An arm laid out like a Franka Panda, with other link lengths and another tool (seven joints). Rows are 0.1 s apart.
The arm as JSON. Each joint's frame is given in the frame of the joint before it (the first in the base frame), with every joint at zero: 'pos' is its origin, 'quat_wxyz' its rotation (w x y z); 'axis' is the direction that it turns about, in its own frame. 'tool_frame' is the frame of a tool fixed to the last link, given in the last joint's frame.
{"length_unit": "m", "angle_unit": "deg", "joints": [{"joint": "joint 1", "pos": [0.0, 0.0, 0.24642], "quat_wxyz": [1.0, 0.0, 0.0, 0.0], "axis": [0.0, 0.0, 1.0]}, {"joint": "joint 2", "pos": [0.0, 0.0, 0.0], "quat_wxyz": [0.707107, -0.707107, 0.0, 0.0], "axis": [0.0, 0.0, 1.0]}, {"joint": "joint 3", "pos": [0.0, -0.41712, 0.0], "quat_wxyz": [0.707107, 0.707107, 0.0, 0.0], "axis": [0.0, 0.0, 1.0]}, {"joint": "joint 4", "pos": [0.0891, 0.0, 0.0], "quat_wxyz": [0.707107, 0.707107, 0.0, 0.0], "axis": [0.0, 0.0, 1.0]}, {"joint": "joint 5", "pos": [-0.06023, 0.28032, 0.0], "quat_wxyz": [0.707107, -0.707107, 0.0, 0.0], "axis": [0.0, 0.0, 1.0]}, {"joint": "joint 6", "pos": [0.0, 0.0, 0.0], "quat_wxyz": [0.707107, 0.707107, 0.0, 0.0], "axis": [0.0, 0.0, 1.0]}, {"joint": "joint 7", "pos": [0.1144, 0.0, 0.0], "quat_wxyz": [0.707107, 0.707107, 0.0, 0.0], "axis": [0.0, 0.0, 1.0]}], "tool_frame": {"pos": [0.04, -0.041, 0.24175], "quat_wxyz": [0.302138, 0.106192, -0.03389, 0.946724]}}
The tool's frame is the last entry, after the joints.
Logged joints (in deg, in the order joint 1, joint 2, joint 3, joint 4, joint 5, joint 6, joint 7), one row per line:
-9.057, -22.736, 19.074, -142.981, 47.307, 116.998, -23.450
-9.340, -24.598, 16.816, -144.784, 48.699, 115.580, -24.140
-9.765, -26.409, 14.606, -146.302, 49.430, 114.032, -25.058
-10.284, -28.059, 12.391, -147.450, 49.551, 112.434, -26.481
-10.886, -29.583, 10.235, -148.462, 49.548, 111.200, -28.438
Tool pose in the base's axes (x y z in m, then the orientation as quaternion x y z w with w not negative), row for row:
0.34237, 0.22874, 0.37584, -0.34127, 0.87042, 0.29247, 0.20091
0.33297, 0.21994, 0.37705, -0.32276, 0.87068, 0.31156, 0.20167
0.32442, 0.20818, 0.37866, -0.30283, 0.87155, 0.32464, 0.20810
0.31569, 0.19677, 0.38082, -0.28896, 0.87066, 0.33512, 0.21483
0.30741, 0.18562, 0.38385, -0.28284, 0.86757, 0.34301, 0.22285
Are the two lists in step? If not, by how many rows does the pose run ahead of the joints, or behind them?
The pose runs 1 row behind the joints: the pose in row i belongs to the joints in row i - 1.
